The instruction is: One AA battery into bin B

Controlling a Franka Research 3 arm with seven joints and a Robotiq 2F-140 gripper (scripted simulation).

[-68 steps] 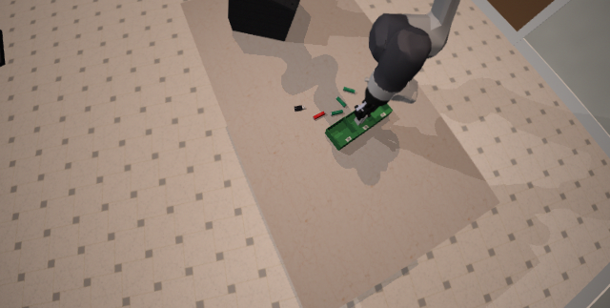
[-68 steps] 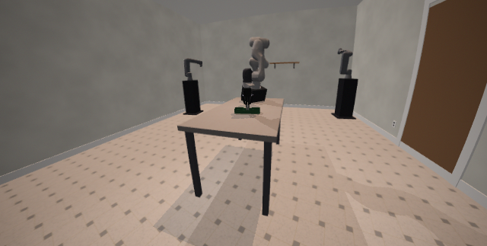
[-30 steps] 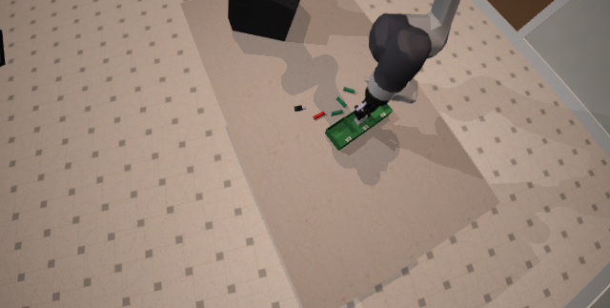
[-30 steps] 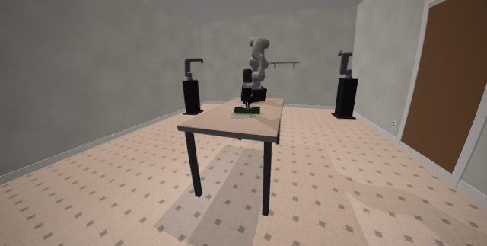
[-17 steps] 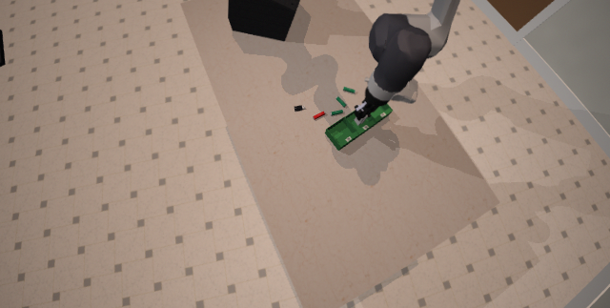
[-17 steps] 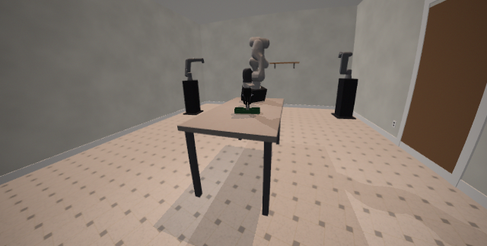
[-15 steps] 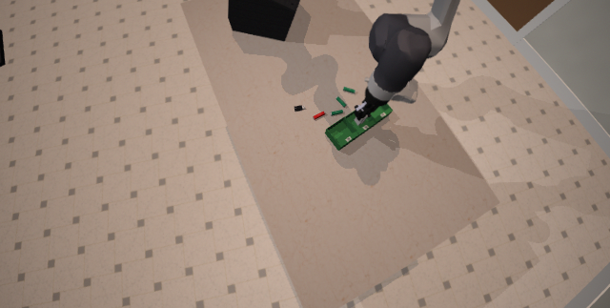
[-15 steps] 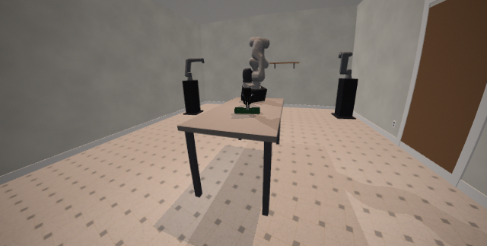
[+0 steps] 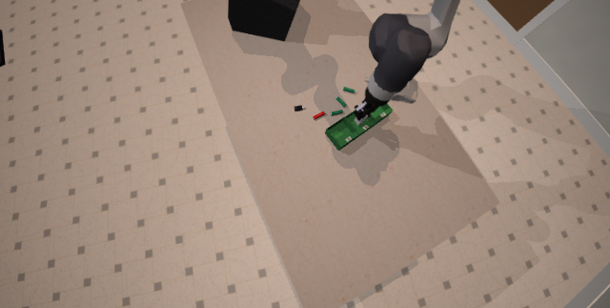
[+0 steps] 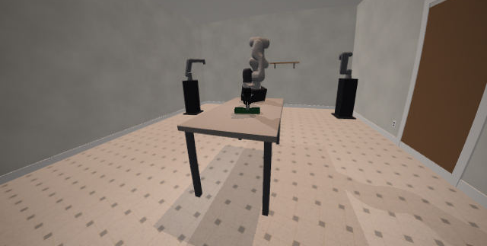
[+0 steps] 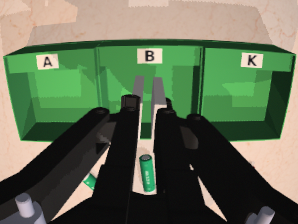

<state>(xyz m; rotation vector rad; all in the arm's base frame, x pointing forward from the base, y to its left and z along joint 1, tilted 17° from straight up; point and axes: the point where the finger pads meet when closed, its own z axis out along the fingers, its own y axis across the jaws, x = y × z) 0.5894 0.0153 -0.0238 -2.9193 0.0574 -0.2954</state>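
Now: hand 3 cm above the green bin. Round my hand: green AA battery 11 cm behind, 4 cm below, 1 cm to the right; black part 16 cm to the right, 16 cm behind, 5 cm below; red cell 11 cm to the right, 10 cm behind, 4 cm below.
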